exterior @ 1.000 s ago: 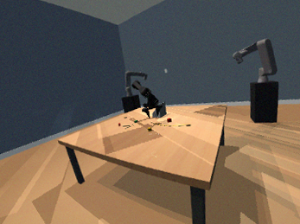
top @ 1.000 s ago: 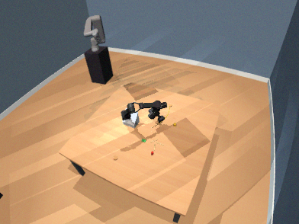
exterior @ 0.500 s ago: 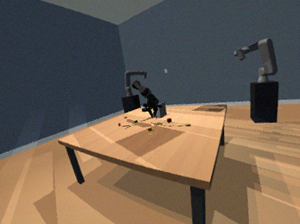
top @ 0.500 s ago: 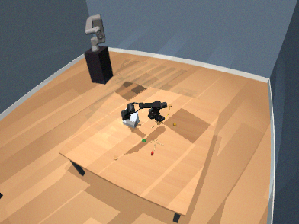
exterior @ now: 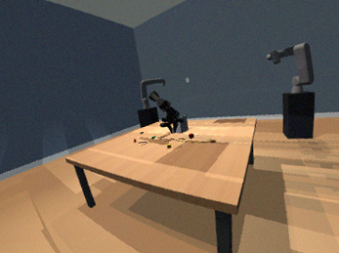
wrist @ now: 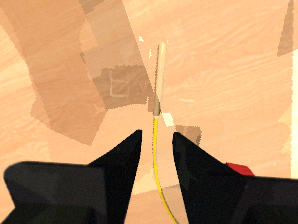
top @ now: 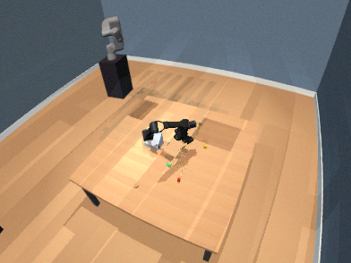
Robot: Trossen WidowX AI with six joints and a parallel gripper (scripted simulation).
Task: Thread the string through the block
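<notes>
My gripper tip is now 10 mm past the thin wooden stick, 10 mm to the left of it and 50 mm above it. Round my gripper tip: green piece: 50 mm behind, 230 mm to the right, 50 mm below; yellow cube: 180 mm ahead, 40 mm to the left, 40 mm below; red block: 50 mm behind, 130 mm to the left, 40 mm below.
</notes>
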